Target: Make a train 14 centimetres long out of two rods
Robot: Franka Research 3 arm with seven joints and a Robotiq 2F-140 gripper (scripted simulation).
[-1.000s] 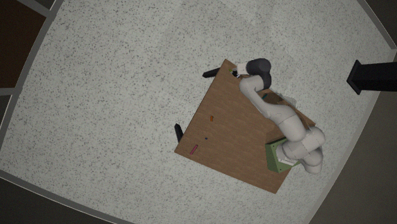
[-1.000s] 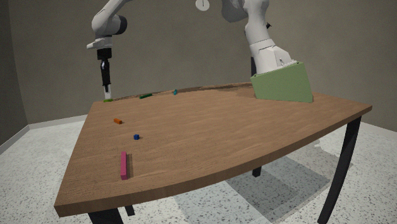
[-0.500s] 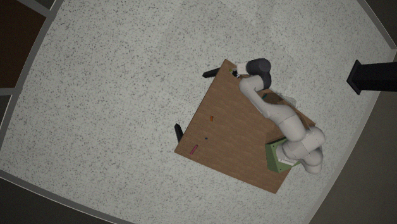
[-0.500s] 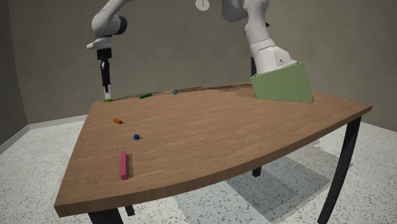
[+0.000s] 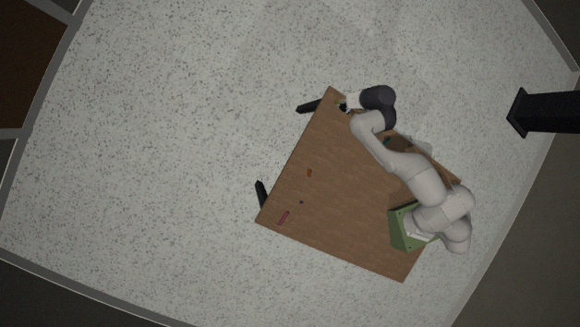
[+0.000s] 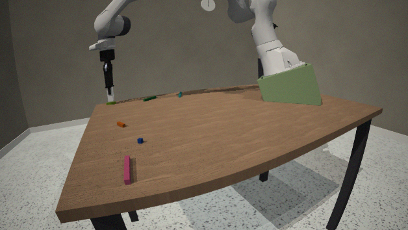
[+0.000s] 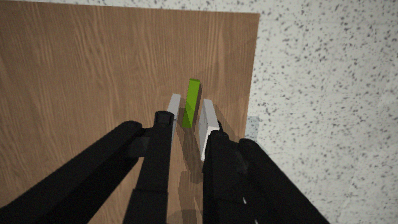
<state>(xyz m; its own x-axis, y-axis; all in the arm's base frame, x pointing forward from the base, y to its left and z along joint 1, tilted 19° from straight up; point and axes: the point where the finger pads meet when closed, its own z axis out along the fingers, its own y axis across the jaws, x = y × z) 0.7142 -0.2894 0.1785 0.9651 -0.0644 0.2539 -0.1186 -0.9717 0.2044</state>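
The lime rod is 50 mm below my hand. From my hand the other things lie so: orange rod (390 mm to the left, 50 mm below, 50 mm behind); green rod (200 mm behind, 50 mm below, 30 mm to the left); turquoise rod (350 mm behind, 50 mm below, 30 mm to the left).
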